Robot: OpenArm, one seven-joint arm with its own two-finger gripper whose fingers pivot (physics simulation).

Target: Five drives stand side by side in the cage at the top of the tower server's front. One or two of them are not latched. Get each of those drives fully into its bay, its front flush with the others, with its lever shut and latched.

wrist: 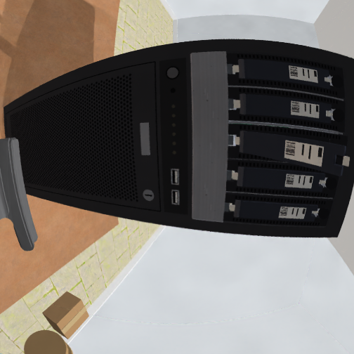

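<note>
The black tower server lies sideways in the wrist view, its top to the right. Five drives sit in its cage. The middle drive stands out from the others; its lever is swung out, slightly skewed, with a light tip at the right end. The drives above it in the view, the first and second, and those below it, the fourth and fifth, look flush with levers shut. My gripper is open, one finger showing at the left edge, well away from the drives.
A grey strip runs beside the cage. The front panel has a power button and two USB ports. A brown surface lies at the left. A cardboard box and a round brown object stand at the lower left.
</note>
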